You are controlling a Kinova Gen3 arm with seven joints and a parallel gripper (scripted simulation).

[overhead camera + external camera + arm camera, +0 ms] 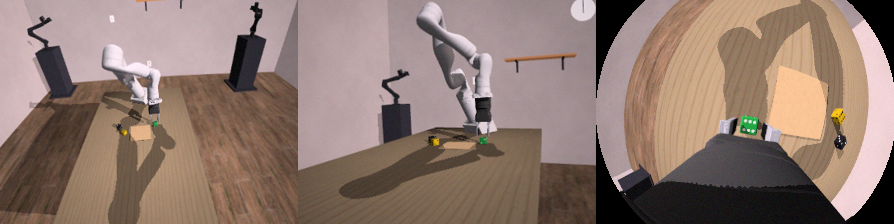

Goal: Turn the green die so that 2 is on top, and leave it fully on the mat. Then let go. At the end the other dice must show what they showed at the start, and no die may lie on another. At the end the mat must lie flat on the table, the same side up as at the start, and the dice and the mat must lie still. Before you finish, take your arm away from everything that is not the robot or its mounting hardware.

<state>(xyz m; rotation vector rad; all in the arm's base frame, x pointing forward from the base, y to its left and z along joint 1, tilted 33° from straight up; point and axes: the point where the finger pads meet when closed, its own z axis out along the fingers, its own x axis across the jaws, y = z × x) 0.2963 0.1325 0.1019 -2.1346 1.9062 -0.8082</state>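
Right now my hand is 40 mm above the green die. Round my hand: tan mat 110 mm to the right, 70 mm ahead, 50 mm below; yellow die 220 mm to the right, 60 mm ahead, 40 mm below; black die 260 mm to the right, 40 mm below.
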